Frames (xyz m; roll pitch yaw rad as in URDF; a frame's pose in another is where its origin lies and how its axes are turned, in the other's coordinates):
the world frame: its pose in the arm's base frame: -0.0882 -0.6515 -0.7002 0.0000 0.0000 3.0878
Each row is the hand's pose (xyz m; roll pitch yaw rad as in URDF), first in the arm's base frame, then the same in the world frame.
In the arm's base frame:
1: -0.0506 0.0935 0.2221 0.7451 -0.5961 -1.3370
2: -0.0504 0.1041 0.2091 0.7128 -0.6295 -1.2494
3: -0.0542 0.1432 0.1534 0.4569 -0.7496 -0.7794
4: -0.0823 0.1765 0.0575 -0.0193 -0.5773 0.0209
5: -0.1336 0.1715 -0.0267 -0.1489 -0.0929 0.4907
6: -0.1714 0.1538 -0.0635 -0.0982 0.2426 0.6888
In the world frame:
1: 0.0025 -0.7459 0.9223 0.7451 -0.5961 1.8584
2: 0.0029 -0.7565 0.9093 0.7128 -0.6295 1.9460
3: 0.0088 -0.7954 0.8536 0.4569 -0.7496 2.4160
4: 0.0386 -0.8271 0.7577 -0.0193 -0.5773 -3.0669
5: 0.0896 -0.8194 0.6735 -0.1489 -0.0929 -2.5971
6: 0.1264 -0.7997 0.6367 -0.0982 0.2426 -2.3990

